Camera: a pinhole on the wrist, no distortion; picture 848 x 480 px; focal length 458.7 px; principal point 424.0 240.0 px. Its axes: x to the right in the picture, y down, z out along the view. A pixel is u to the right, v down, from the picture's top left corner.
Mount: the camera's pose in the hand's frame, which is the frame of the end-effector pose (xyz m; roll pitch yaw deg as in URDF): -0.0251 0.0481 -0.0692 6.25 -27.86 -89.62
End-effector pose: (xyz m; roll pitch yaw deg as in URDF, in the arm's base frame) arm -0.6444 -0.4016 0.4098 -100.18 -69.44 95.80
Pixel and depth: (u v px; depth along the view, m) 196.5 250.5 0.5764
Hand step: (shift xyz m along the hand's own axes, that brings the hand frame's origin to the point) -0.0782 0.5689 0.3050
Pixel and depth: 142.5 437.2 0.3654
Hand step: 0.0888 0.4248 0.1623
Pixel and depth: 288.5 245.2 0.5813
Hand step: -0.0846 0.4699 0.3621
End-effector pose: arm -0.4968 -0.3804 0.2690 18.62 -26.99 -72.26
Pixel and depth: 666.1 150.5 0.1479
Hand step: -0.0699 0.0460 0.0945
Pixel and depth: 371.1 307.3 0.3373
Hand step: -0.0139 0.2418 0.2138
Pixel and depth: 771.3 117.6 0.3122
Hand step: -0.1414 -0.0209 0.3076
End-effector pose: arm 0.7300 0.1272 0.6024 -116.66 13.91 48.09
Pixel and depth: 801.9 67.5 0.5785
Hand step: -0.3032 -0.1174 0.6410
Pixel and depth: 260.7 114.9 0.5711
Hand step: -0.2450 0.4838 0.3227
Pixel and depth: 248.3 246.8 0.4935
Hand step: -0.0742 0.4445 0.2769
